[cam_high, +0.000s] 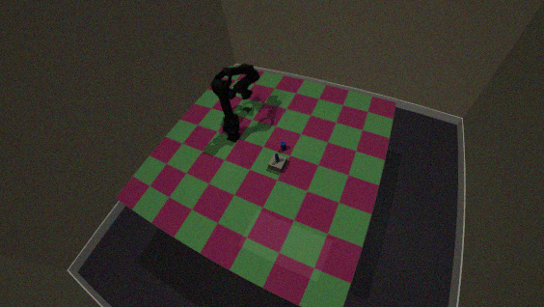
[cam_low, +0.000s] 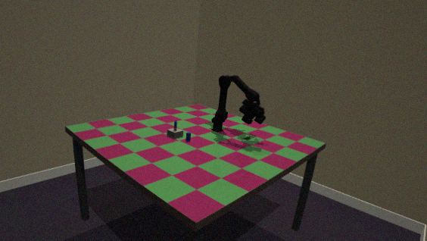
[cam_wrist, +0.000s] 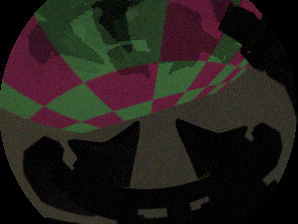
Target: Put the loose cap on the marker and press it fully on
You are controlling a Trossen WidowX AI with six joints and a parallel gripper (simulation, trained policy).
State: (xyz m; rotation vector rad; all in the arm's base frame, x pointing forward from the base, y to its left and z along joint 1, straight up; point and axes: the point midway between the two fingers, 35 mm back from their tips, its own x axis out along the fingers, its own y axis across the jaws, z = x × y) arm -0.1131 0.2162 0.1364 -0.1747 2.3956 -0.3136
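The blue cap is 450 mm ahead of my gripper tip, 180 mm to the right of it and 90 mm below it. Also, from my gripper tip: tan holder block (470 mm ahead, 290 mm to the right, 90 mm below).
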